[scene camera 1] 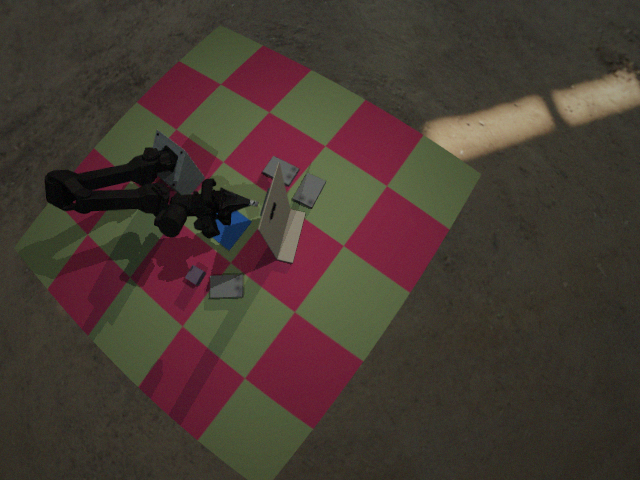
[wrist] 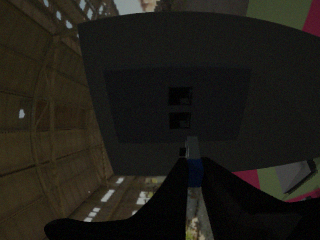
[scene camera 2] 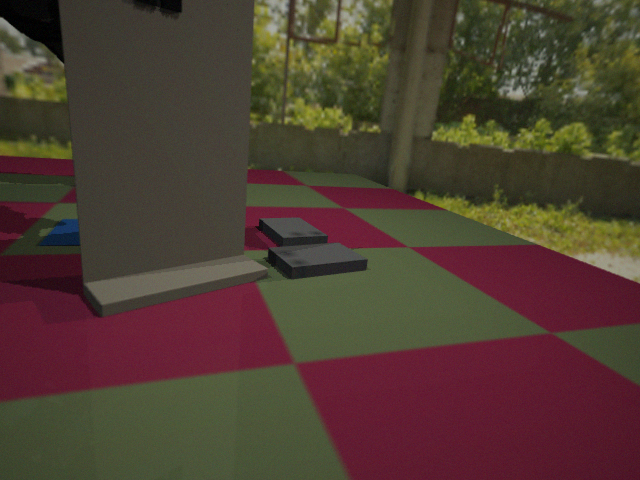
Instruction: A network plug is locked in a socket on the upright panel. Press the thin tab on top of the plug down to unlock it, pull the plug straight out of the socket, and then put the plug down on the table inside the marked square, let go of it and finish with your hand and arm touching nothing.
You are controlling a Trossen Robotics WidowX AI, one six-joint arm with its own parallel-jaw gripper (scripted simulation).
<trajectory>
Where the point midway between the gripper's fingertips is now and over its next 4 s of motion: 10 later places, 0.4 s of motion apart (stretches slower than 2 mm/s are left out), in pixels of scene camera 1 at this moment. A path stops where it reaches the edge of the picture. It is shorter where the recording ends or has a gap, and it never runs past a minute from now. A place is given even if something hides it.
My gripper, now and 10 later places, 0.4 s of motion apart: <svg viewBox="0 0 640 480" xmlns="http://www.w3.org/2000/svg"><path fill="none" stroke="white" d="M250 202L248 202L246 201L245 201L243 200L240 197L232 190L234 195L240 204L236 212L227 218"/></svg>
</trajectory>
